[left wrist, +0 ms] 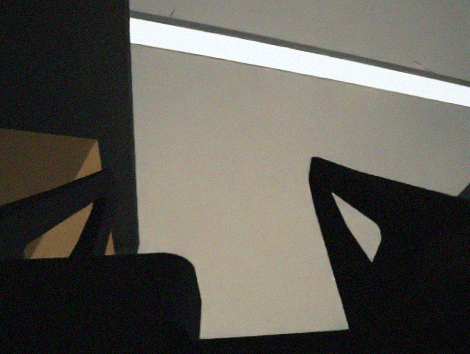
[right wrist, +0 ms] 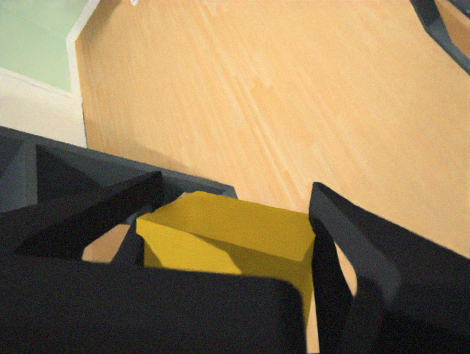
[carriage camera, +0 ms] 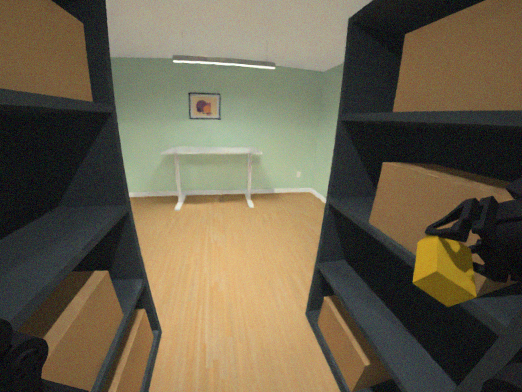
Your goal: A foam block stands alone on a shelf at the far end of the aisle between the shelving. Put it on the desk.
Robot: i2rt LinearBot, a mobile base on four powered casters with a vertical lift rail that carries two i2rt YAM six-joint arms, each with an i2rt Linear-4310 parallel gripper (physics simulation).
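Places are measured from the left arm's base along level axes (x down, y back, z left), in millimetres.
Where they show: left gripper, fingertip midpoint: [left wrist: 212,174]; right gripper, fingertip midpoint: [right wrist: 235,189] [carriage camera: 436,242].
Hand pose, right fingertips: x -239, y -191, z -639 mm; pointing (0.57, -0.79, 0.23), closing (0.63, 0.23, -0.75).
Observation:
After its pixels a point has its place.
The yellow foam block [carriage camera: 442,270] {x -244, y -112, z -581 mm} [right wrist: 225,230] {x -253, y -172, z -643 mm} is between the fingers of my right gripper [right wrist: 235,189] {x -239, y -191, z -639 mm}, which is shut on it. In the carriage view the block is at the right, in front of the right shelving. In the right wrist view the palm hides its lower part. My left gripper [left wrist: 212,174] {x -431, y -27, z -3 mm} is open, with ceiling showing between its fingers; part of the left arm shows at the lower left of the carriage view. The white desk [carriage camera: 215,150] {x 13, y -3124, z 525 mm} stands at the far wall beyond the aisle, a little left of centre.
Dark shelving stands on both sides, with the left upright [carriage camera: 117,150] {x -291, y -736, z 335 mm} and right upright [carriage camera: 345,100] {x -552, y -993, z -712 mm} flanking the aisle. Cardboard boxes [carriage camera: 460,65] {x -607, y -484, z -849 mm} [carriage camera: 82,330] {x 223, y -266, z 238 mm} sit on the shelves. One box [carriage camera: 415,205] {x -188, y -511, z -842 mm} is behind the held block. Wooden floor [carriage camera: 225,280] {x 963, y -1344, z 1 mm} runs between the shelving to the desk.

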